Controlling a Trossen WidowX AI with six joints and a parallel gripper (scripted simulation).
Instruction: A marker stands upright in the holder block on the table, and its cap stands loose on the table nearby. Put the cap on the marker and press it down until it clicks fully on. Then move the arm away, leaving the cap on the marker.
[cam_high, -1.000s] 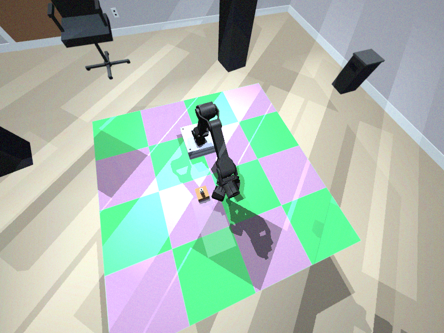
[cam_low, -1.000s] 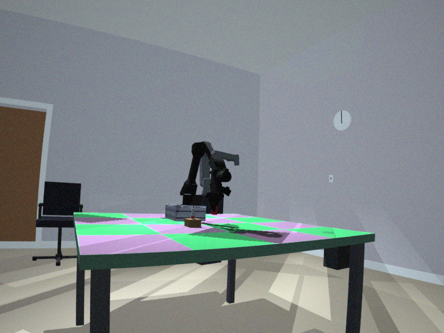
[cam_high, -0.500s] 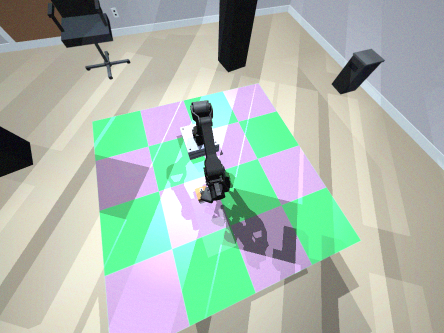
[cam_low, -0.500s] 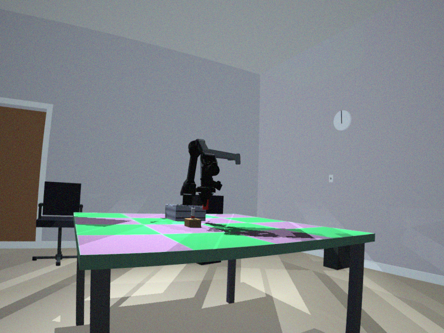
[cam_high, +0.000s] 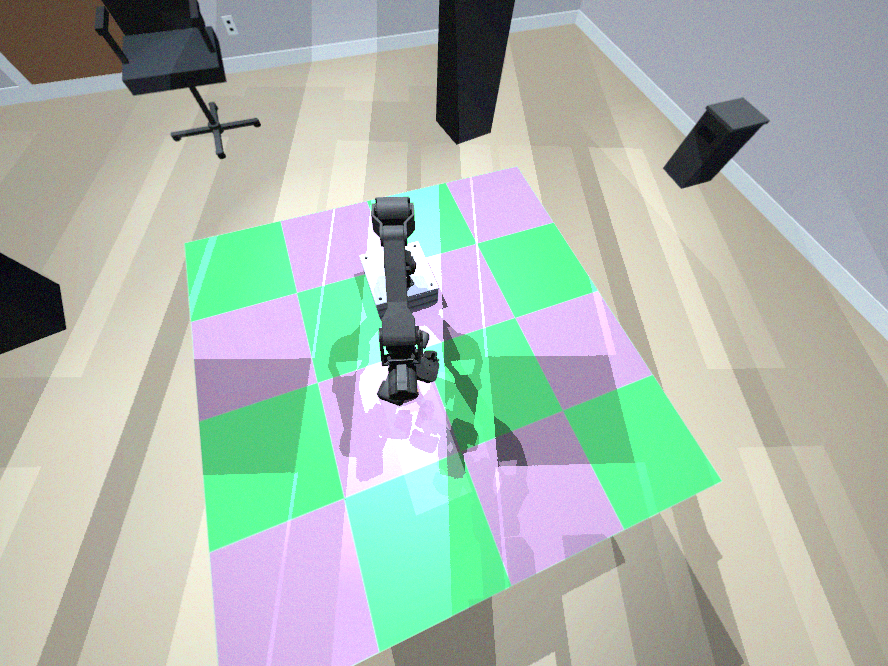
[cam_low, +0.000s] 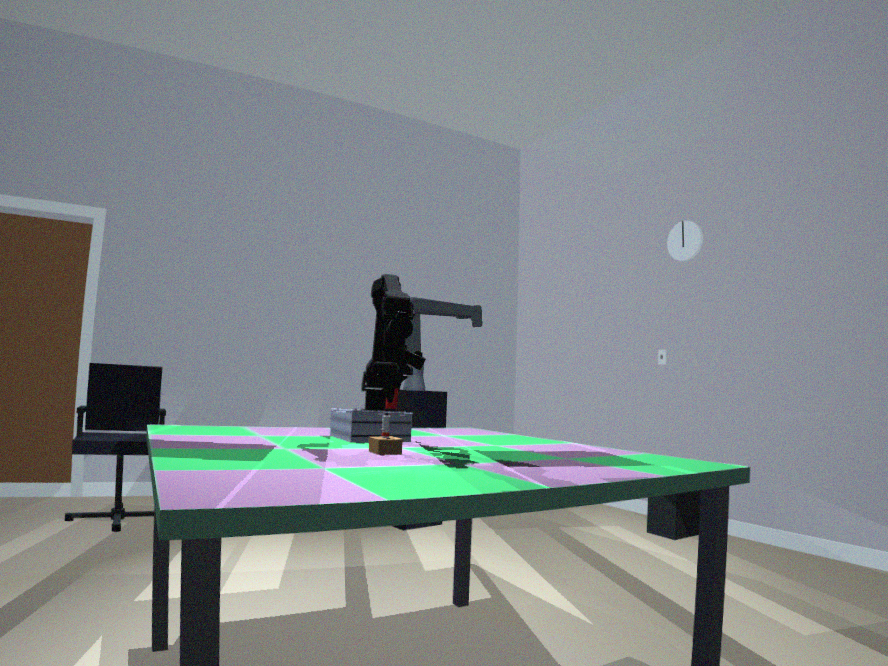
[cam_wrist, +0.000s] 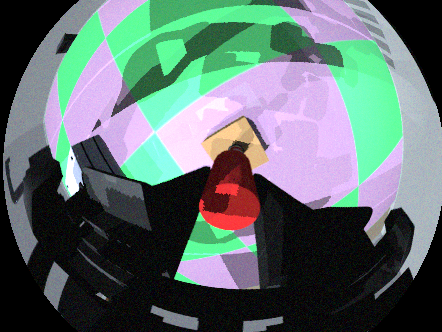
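Now: the tan holder block 110 mm below my gripper tip, 10 mm to the right of it and 10 mm behind it. Round my gripper tip: red cap: 10 mm above.
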